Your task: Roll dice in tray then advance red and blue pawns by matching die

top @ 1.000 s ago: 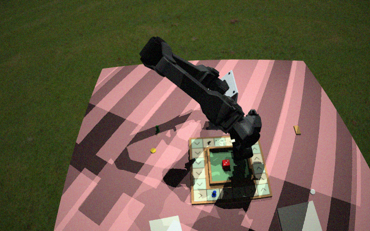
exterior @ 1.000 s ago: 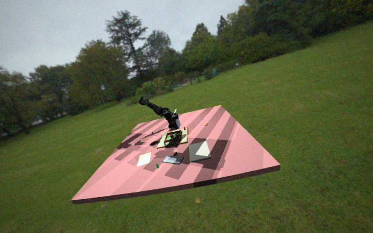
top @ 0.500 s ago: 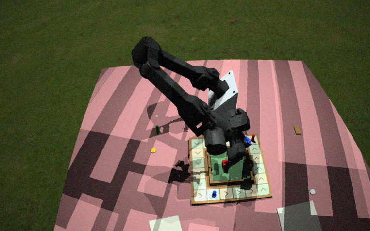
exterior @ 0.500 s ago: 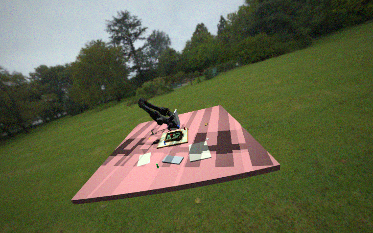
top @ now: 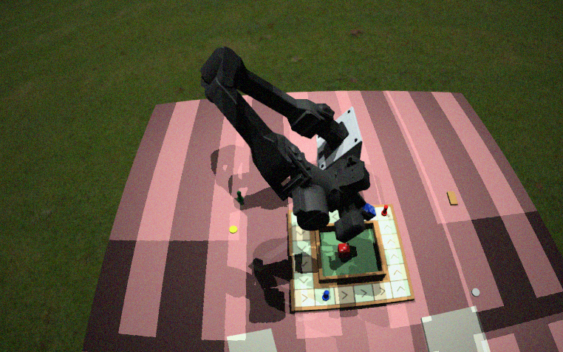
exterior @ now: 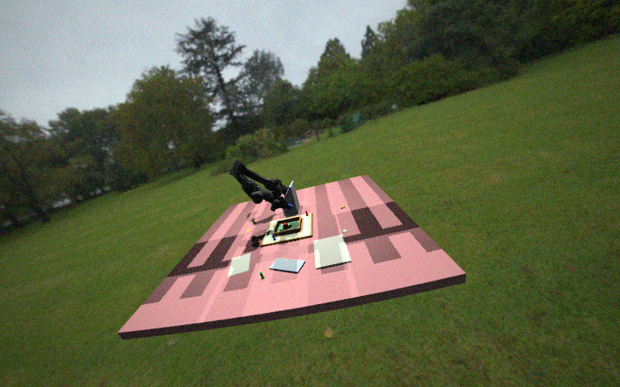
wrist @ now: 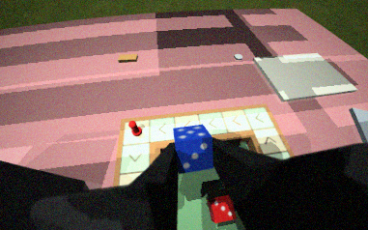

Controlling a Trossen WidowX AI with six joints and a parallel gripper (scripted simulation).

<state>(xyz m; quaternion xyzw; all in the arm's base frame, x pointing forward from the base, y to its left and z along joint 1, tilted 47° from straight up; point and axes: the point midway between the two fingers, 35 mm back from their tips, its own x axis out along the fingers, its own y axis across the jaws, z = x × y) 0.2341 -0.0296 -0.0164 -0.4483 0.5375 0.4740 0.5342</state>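
My gripper tip is now 7 cm past the red pawn, 8 cm to the right of it and 10 cm above it. From my gripper tip the other things lie so: blue pawn: 14 cm ahead, 12 cm to the right, 10 cm below; then yellow disc: 9 cm behind, 31 cm to the right, 12 cm below; then green sunken tray: 3 cm ahead, 4 cm to the right, 12 cm below.
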